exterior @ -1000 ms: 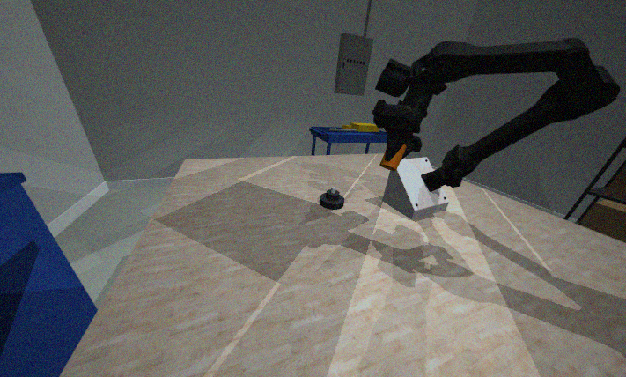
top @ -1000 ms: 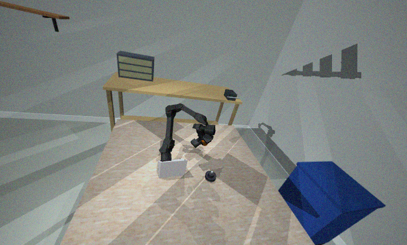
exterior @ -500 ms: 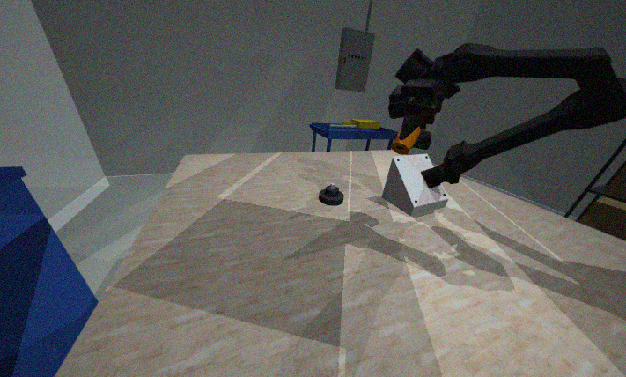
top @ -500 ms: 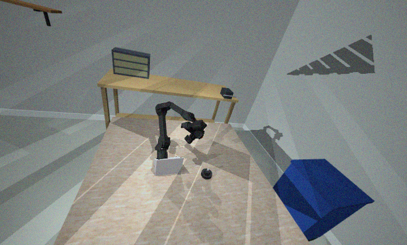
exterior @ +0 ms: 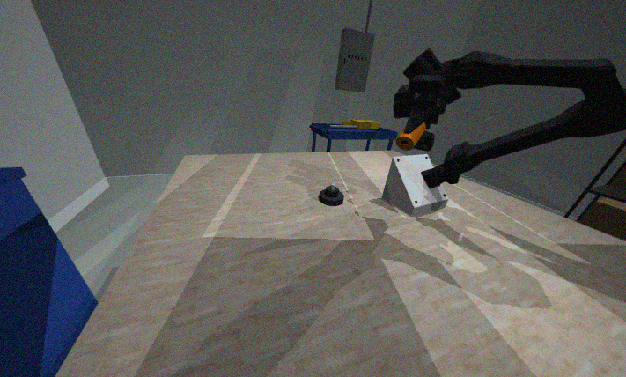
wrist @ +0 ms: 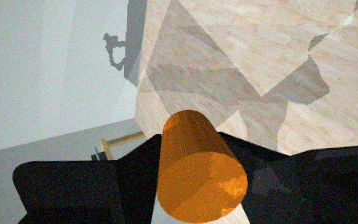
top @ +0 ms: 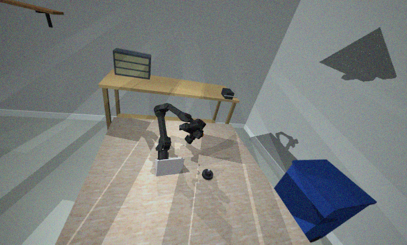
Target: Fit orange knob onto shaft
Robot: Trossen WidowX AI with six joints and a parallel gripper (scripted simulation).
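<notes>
Now: the orange knob 3 cm behind my gripper tip, 1 cm to the right of it and 2 cm above it. From my gripper tip the other things lie so: pedestal 3 cm ahead, 19 cm to the right, 22 cm below.
</notes>
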